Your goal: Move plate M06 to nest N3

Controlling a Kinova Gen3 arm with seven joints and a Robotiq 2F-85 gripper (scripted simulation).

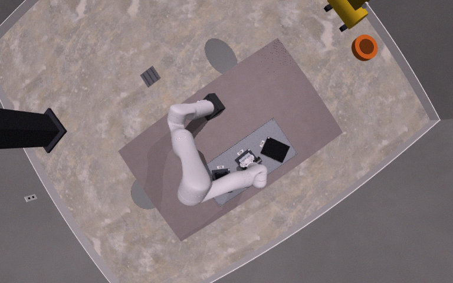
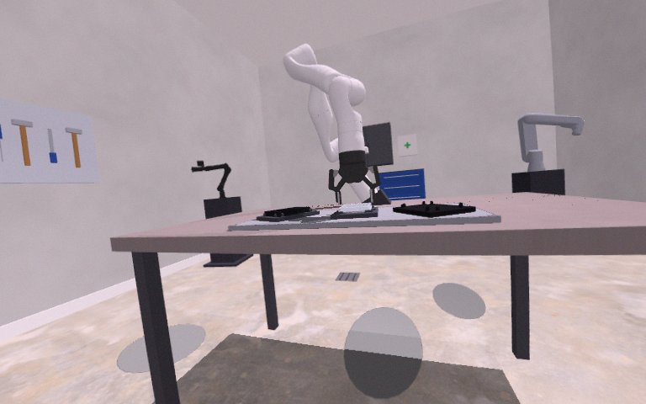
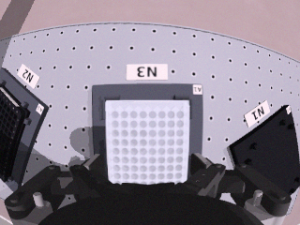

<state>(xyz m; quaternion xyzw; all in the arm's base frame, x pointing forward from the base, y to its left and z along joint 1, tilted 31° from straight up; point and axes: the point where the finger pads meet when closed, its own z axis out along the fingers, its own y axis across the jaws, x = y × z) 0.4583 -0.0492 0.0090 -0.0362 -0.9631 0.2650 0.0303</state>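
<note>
Right now the white well plate M06 is 2 cm below my hand. From my hand the other things lie so: black nest N1: 5 cm ahead, 19 cm to the left, 3 cm below; landing nest N3: 3 cm below; N3 label: 9 cm behind, 1 cm to the left, 4 cm below.
</note>
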